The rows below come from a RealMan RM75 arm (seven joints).
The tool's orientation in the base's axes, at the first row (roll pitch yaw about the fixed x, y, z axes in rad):
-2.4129, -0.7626, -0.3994
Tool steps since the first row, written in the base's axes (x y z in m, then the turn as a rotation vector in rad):
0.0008, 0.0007, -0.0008, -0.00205, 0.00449, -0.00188
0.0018, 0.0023, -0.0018, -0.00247, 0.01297, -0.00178
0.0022, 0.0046, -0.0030, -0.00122, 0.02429, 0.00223
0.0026, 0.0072, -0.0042, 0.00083, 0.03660, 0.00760
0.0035, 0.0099, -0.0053, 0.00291, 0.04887, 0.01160
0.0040, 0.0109, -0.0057, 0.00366, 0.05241, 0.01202
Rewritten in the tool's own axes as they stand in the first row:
-0.0002, -0.0001, 0.0013, -0.00393, -0.00326, 0.00136
-0.0007, -0.0009, 0.0032, -0.00652, -0.01071, 0.00451
-0.0019, -0.0022, 0.0051, -0.00610, -0.02228, 0.00794
-0.0032, -0.0039, 0.0071, -0.00449, -0.03525, 0.01163
-0.0041, -0.0056, 0.0095, -0.00379, -0.04753, 0.01606
-0.0043, -0.0062, 0.0105, -0.00399, -0.05070, 0.01785

